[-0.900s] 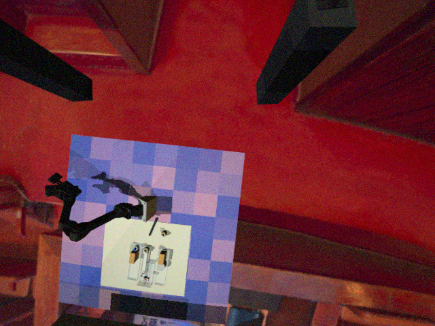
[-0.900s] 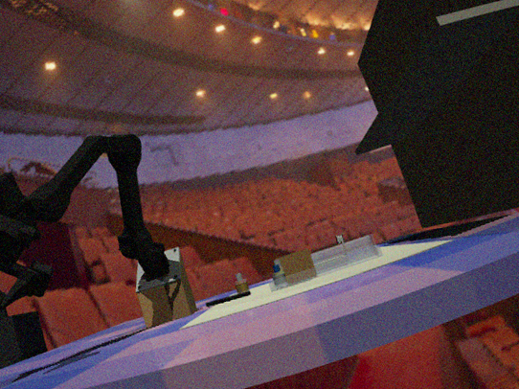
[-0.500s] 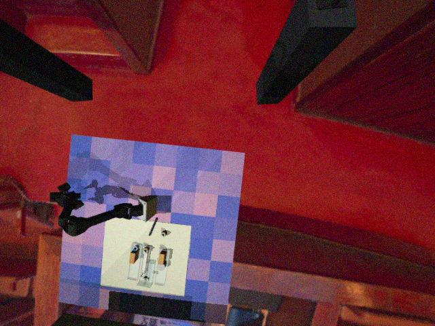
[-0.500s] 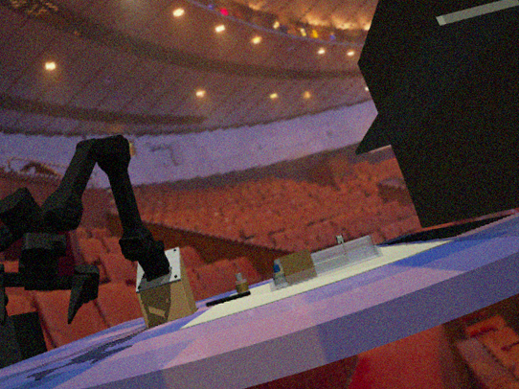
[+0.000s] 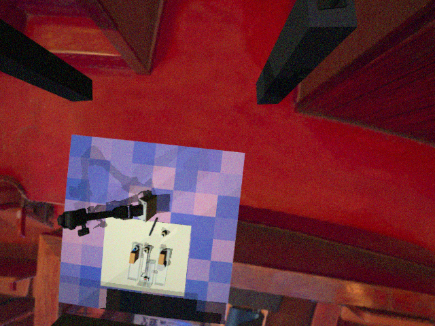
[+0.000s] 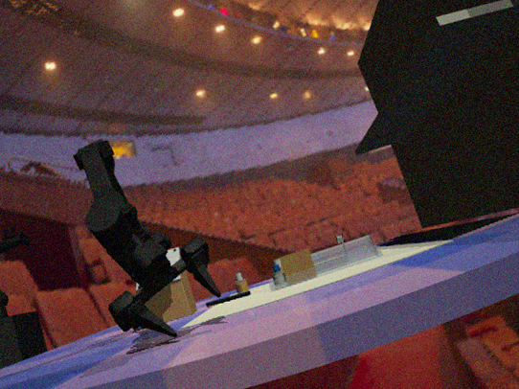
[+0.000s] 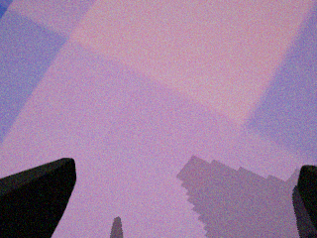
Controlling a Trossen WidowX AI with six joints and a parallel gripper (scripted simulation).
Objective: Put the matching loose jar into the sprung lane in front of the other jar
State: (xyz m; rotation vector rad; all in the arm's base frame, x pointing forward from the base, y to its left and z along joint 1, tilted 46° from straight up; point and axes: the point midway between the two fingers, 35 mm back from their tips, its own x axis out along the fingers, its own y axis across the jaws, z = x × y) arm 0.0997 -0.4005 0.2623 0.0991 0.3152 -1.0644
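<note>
Right now my gripper tip is 500 mm to the right of the thin black rod, 30 mm short of it and 20 mm above it. Round my gripper tip: clear lane rack: 440 mm to the left, 340 mm ahead, 10 mm below; then cream mat: 420 mm to the left, 260 mm ahead, 30 mm below.
</note>
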